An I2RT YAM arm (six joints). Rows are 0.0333 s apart.
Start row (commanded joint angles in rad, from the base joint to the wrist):
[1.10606 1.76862 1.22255 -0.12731 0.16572 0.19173]
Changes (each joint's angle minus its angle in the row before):
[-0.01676 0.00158 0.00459 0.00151 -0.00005 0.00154]
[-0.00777 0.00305 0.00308 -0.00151 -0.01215 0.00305]
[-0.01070 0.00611 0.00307 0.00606 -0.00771 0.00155]
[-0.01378 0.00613 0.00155 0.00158 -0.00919 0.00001]
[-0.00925 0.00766 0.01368 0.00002 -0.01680 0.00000]
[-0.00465 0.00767 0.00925 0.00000 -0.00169 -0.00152]
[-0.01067 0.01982 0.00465 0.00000 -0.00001 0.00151]
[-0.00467 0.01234 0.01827 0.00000 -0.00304 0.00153]
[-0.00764 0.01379 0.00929 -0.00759 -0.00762 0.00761]
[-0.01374 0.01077 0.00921 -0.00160 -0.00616 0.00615]
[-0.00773 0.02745 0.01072 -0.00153 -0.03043 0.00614]
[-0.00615 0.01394 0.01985 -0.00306 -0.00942 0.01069]
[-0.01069 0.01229 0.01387 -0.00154 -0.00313 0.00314]
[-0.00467 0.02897 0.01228 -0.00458 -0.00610 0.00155]
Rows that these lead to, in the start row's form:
[1.08930 1.77020 1.22714 -0.12580 0.16567 0.19327]
[1.08153 1.77325 1.23022 -0.12731 0.15352 0.19632]
[1.07083 1.77936 1.23329 -0.12125 0.14581 0.19787]
[1.05705 1.78549 1.23484 -0.11967 0.13662 0.19788]
[1.04780 1.79315 1.24852 -0.11965 0.11982 0.19788]
[1.04315 1.80082 1.25777 -0.11965 0.11813 0.19636]
[1.03248 1.82064 1.26242 -0.11965 0.11812 0.19787]
[1.02781 1.83298 1.28069 -0.11965 0.11508 0.19940]
[1.02017 1.84677 1.28998 -0.12724 0.10746 0.20701]
[1.00643 1.85754 1.29919 -0.12884 0.10130 0.21316]
[0.99870 1.88499 1.30991 -0.13037 0.07087 0.21930]
[0.99255 1.89893 1.32976 -0.13343 0.06145 0.22999]
[0.98186 1.91122 1.34363 -0.13497 0.05832 0.23313]
[0.97719 1.94019 1.35591 -0.13955 0.05222 0.23468]

